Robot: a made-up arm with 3 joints. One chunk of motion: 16 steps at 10 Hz.
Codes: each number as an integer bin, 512 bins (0 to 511) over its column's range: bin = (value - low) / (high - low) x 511, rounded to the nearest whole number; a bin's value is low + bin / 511 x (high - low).
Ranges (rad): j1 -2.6..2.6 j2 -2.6..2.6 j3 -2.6..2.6
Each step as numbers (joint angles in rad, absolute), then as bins.
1 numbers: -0.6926 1.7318 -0.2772
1 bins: 187 426 228
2 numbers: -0.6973 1.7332 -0.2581
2 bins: 187 426 230
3 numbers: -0.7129 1.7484 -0.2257
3 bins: 185 427 233
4 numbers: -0.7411 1.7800 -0.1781
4 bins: 183 430 238
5 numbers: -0.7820 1.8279 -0.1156
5 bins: 179 435 244
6 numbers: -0.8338 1.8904 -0.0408
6 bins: 174 441 251
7 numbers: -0.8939 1.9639 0.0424
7 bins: 168 448 260
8 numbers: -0.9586 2.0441 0.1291
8 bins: 161 456 268
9 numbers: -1.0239 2.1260 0.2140
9 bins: 155 464 277
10 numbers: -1.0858 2.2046 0.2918
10 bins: 149 472 284
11 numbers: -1.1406 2.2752 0.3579
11 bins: 143 479 291
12 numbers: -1.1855 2.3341 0.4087
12 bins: 139 485 296
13 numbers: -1.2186 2.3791 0.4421
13 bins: 136 489 299
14 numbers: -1.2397 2.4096 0.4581
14 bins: 134 492 301
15 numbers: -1.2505 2.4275 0.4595
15 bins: 133 494 301
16 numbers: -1.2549 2.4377 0.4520
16 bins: 132 495 300
